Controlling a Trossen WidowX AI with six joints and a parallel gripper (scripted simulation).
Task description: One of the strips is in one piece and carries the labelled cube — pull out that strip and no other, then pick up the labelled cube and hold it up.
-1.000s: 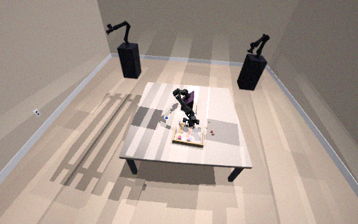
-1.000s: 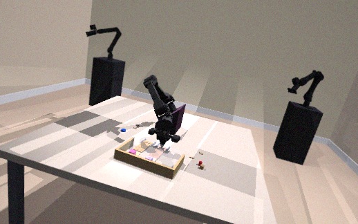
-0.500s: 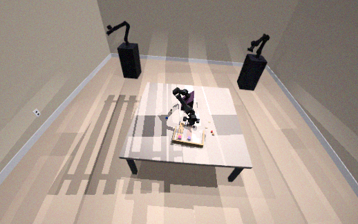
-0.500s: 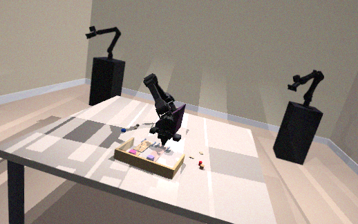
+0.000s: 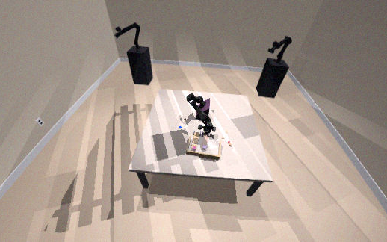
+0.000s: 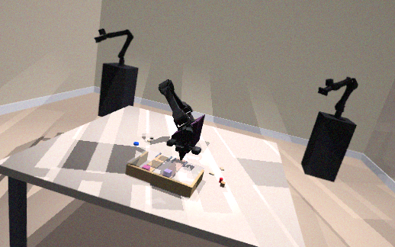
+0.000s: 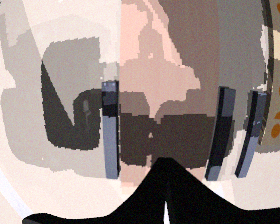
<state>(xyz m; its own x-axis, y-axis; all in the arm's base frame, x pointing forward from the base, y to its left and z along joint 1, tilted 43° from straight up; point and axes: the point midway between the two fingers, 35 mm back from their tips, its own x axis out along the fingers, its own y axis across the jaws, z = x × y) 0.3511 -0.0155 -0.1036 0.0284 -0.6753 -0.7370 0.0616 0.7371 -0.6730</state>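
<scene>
Right now my gripper tip is 21 cm short of the labelled cube, 2 cm below it and 1 cm to the left of it. Also, from my gripper tip: blue disc: 30 cm to the right, 4 cm behind; red piece: 24 cm to the left, 9 cm ahead, 1 cm above.
</scene>
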